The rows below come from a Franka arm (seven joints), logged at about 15 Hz.
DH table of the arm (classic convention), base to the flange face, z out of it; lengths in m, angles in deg. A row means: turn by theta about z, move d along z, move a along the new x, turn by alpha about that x. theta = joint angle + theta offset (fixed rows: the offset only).
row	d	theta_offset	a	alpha
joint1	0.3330	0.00	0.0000	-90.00
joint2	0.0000	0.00	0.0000	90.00
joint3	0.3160	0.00	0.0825	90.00
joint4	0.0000	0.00	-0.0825	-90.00
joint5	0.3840	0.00	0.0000	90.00
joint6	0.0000	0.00	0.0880	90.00
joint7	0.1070	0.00	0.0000	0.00
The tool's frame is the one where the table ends.
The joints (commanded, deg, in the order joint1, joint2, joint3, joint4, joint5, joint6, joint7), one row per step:
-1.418 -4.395 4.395 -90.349 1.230 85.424 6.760
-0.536 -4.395 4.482 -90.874 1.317 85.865 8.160
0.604 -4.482 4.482 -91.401 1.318 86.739 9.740
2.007 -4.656 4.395 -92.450 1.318 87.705 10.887
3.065 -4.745 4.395 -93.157 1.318 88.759 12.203
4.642 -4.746 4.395 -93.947 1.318 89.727 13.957
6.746 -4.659 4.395 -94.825 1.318 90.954 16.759
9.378 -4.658 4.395 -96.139 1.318 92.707 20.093
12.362 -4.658 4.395 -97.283 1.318 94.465 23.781
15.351 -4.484 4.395 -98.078 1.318 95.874 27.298
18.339 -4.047 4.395 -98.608 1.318 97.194 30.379
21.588 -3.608 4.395 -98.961 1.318 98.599 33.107
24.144 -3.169 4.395 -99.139 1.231 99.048 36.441
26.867 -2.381 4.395 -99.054 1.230 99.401 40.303
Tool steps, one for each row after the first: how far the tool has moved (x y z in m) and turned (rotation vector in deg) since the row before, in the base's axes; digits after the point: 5 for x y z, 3 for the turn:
0.00021 0.00904 -0.00359 0.060 0.111 -0.436
0.00022 0.01046 -0.00216 0.016 -0.407 -0.458
-0.00058 0.01201 -0.00549 -0.001 -0.072 0.147
0.00008 0.00976 -0.00335 0.046 -0.411 -0.280
-0.00063 0.01450 -0.00499 0.035 -0.146 -0.198
-0.00118 0.01941 -0.00614 0.075 -0.205 -0.723
-0.00291 0.02425 -0.00815 0.138 -0.360 -0.739
-0.00509 0.02733 -0.00675 0.238 -0.507 -0.739
-0.00625 0.02727 -0.00602 0.250 -0.319 -0.554
-0.00657 0.02743 -0.00643 0.261 -0.222 -0.116
-0.00897 0.02958 -0.00484 0.388 -0.445 0.498
-0.00884 0.02258 -0.00495 0.012 0.259 -0.773
-0.00935 0.02451 -0.00626 0.013 0.486 -1.139

